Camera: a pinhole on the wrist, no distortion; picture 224 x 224 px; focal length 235.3 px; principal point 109.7 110.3 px. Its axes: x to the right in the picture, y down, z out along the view. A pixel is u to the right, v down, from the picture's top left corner.
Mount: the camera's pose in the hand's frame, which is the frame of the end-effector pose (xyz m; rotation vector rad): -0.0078 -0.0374 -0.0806 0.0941 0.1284 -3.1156
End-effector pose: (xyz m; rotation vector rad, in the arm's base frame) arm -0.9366 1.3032 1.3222 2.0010 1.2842 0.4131
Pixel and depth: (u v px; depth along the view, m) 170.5 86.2 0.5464
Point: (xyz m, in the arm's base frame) -0.7627 0.9690 1.0015
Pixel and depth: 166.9 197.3 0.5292
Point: -0.9395 1.0636 0.8480
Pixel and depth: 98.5 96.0 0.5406
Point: -0.6977 1.1210 0.9682
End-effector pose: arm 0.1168 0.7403 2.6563 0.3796 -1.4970 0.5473
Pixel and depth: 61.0 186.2 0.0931
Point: 0.1496 0.6735 2.6705
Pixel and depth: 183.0 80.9 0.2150
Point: 0.0254 0.6332 2.5783
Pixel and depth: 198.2 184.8 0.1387
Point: 0.1279 0.6278 2.6011
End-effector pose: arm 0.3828 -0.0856 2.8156 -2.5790 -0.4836 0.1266
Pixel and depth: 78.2 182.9 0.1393
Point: 0.3475 0.0154 2.8131
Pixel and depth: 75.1 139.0 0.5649
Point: 0.2895 0.2765 2.4748
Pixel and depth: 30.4 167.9 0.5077
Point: 0.3705 0.3232 2.5479
